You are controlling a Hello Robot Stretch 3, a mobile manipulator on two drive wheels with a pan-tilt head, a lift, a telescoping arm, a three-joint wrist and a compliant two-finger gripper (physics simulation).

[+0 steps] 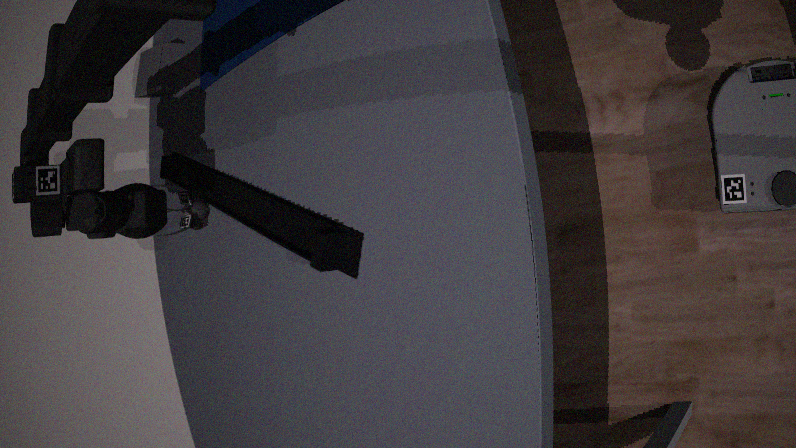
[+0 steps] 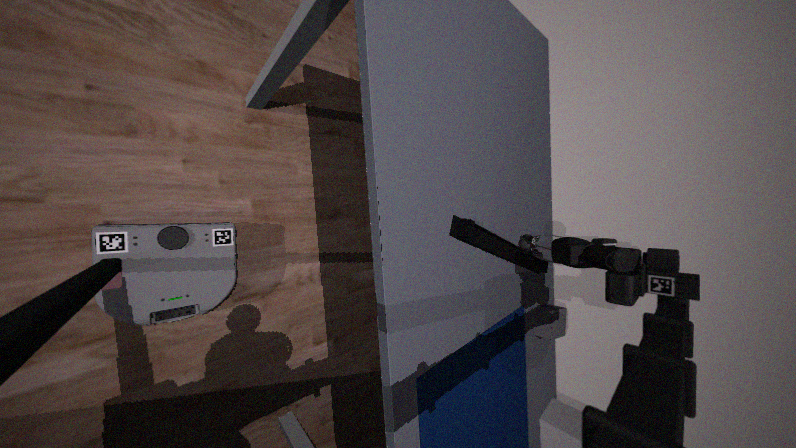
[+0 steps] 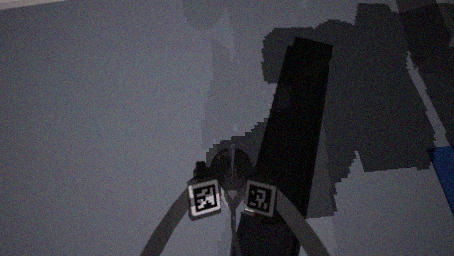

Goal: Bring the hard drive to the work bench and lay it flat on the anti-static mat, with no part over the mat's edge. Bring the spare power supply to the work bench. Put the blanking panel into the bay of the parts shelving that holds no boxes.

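Pixels of known places: gripper, fingertip midpoint: (image 1: 202, 210) (image 2: 522, 243); robot's base, link origin: (image 1: 784, 187) (image 2: 173, 236).
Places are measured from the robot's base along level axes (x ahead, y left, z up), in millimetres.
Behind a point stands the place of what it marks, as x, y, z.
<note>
A long black bar-like piece, which looks like the blanking panel (image 1: 278, 217) @(1, -559, 917) (image 2: 495, 244) @(-11, -608, 917) (image 3: 300, 110), is held slanted above the grey work bench (image 1: 389, 333) @(115, -403, 915) (image 2: 456, 139) @(222, -452, 914) (image 3: 100, 125). My gripper (image 1: 196, 214) @(-20, -761, 919) (image 2: 528, 242) @(-20, -761, 919) (image 3: 230, 166) @(-20, -761, 919) is shut on it near one end; the exact contact is too dark to tell. The blue anti-static mat (image 1: 228, 11) @(-314, -694, 916) (image 2: 473, 400) @(-360, -507, 916) (image 3: 445, 172) lies on the bench to one side of the gripper, crossed by the arm's shadow. The hard drive and the parts shelving do not show. I cannot tell which object is the spare power supply.
A small grey box (image 1: 172, 55) @(-293, -854, 941) (image 2: 558, 322) @(-278, -911, 965) is at the bench's back edge, near the mat. A pale wall (image 1: 83, 333) @(186, -1041, 1099) (image 2: 668, 111) @(341, -1031, 1193) rises behind the bench. My base (image 1: 751, 144) @(-91, -76, 160) (image 2: 167, 272) @(-103, 17, 160) stands on the wooden floor in front. A slanted bench leg (image 1: 671, 425) @(533, -266, 160) (image 2: 295, 55) @(534, -280, 479) also shows.
</note>
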